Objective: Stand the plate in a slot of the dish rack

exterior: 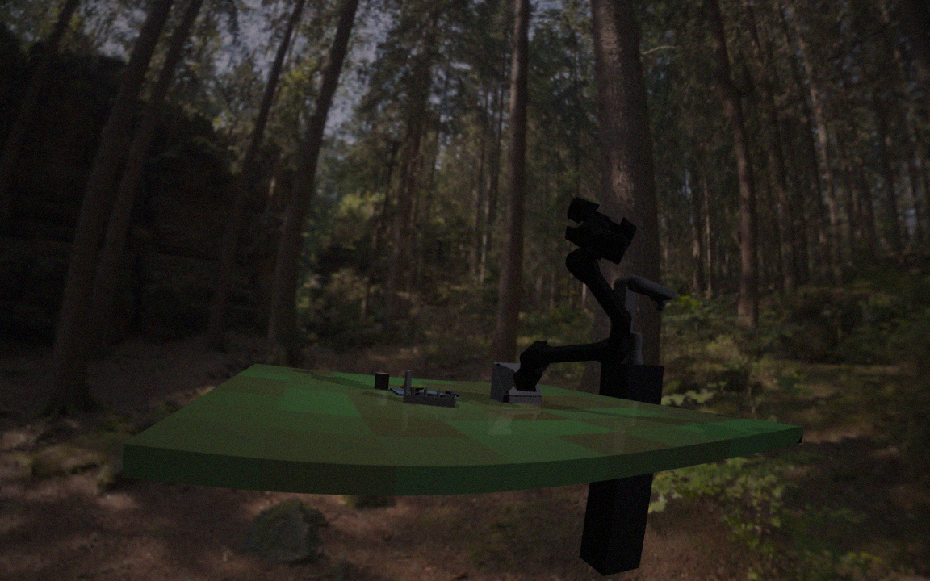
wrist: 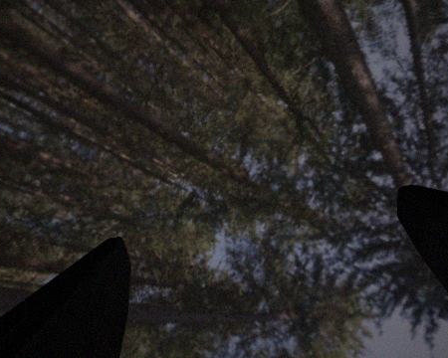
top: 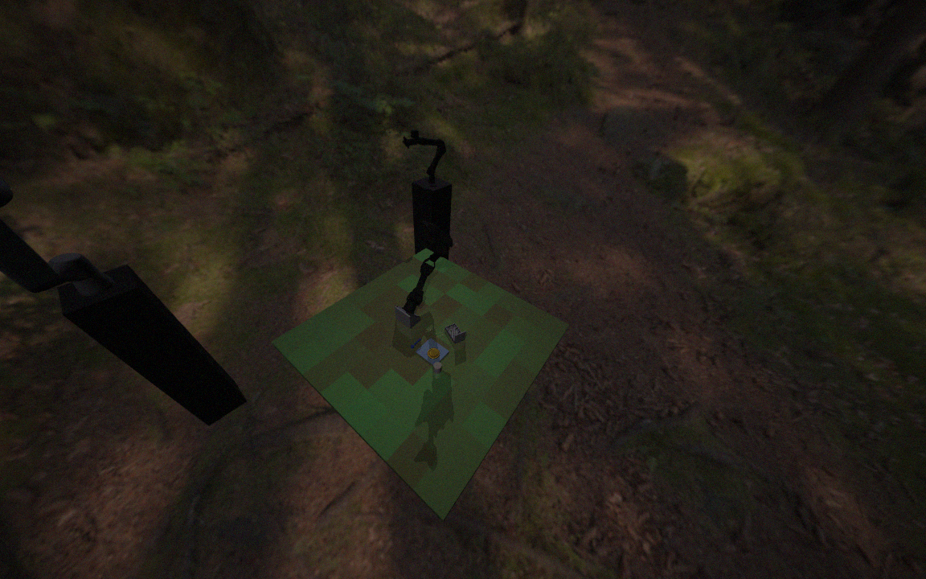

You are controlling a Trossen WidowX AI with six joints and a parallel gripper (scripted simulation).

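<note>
Right now the yellow plate is 44 cm ahead of my gripper tip, 35 cm to the right of it and 53 cm below it. From my gripper tip the other things lie so: blue mat 42 cm ahead, 34 cm to the right, 55 cm below; then small cup 53 cm ahead, 40 cm to the right, 52 cm below; then dish rack 43 cm ahead, 15 cm to the right, 53 cm below.
</note>
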